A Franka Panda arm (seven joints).
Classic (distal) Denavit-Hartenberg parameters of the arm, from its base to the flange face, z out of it. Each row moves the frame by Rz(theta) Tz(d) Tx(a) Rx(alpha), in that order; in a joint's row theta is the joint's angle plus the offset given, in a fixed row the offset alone. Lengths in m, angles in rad.
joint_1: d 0.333  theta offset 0  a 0  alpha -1.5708
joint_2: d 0  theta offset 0  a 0  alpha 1.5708
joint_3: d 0.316  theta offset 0  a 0.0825  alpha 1.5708
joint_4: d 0  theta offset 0  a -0.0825  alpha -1.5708
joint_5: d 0.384  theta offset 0  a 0  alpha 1.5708
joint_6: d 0  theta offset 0  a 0.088  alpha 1.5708
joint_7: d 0.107  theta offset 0  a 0  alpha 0
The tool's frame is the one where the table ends.
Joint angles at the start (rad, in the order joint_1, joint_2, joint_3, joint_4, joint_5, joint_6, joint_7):
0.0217, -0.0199, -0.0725, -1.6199, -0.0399, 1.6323, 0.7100
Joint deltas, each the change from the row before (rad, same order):
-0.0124, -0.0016, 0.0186, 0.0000, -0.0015, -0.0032, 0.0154
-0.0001, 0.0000, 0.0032, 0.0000, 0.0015, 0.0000, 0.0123
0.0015, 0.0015, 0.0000, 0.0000, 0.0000, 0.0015, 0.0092
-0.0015, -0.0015, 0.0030, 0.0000, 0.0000, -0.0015, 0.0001
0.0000, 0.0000, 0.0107, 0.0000, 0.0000, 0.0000, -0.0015
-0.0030, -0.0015, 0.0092, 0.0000, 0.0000, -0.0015, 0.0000
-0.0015, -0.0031, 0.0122, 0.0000, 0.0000, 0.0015, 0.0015
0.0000, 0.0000, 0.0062, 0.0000, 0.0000, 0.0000, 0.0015
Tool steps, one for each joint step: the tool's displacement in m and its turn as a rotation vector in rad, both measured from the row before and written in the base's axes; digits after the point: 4 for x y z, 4 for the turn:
-0.0006, 0.0034, 0.0006, -0.0013, 0.0010, -0.0093
0.0001, 0.0019, 0.0000, 0.0018, -0.0006, -0.0092
0.0006, 0.0008, -0.0007, 0.0002, -0.0004, -0.0076
-0.0005, 0.0008, 0.0007, 0.0000, 0.0000, 0.0013
0.0002, 0.0060, 0.0000, -0.0003, 0.0001, 0.0122
-0.0005, 0.0035, 0.0007, -0.0002, 0.0000, 0.0061
-0.0006, 0.0060, 0.0019, -0.0003, -0.0047, 0.0093
0.0001, 0.0035, 0.0000, -0.0001, -0.0001, 0.0047

